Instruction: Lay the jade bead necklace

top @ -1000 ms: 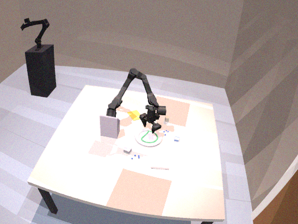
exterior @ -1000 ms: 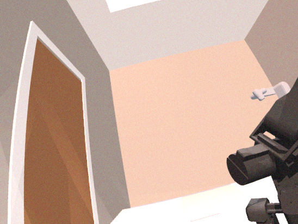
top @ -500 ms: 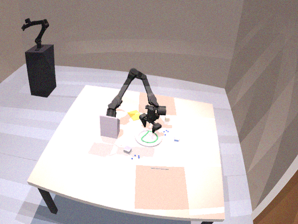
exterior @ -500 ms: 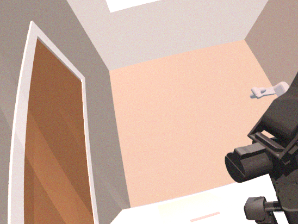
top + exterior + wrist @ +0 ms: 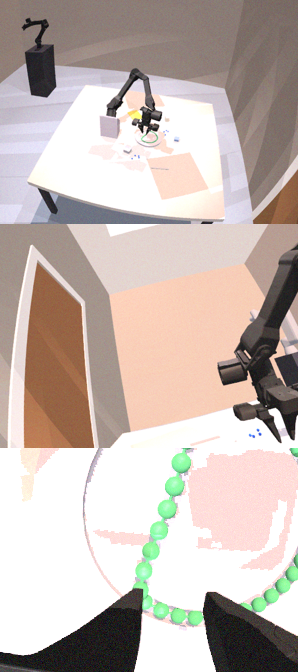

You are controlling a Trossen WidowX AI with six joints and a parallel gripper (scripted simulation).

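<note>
Right now my gripper tip is 40 mm above the round white bead board, 30 mm short of it and 20 mm to the right of it. From my gripper tip the other things lie so: yellow sheet 270 mm to the left, 110 mm behind, 50 mm below; then thin rod 270 mm to the right, 140 mm ahead, 50 mm below; then blue block 240 mm ahead, 50 mm to the left, 40 mm below.
</note>
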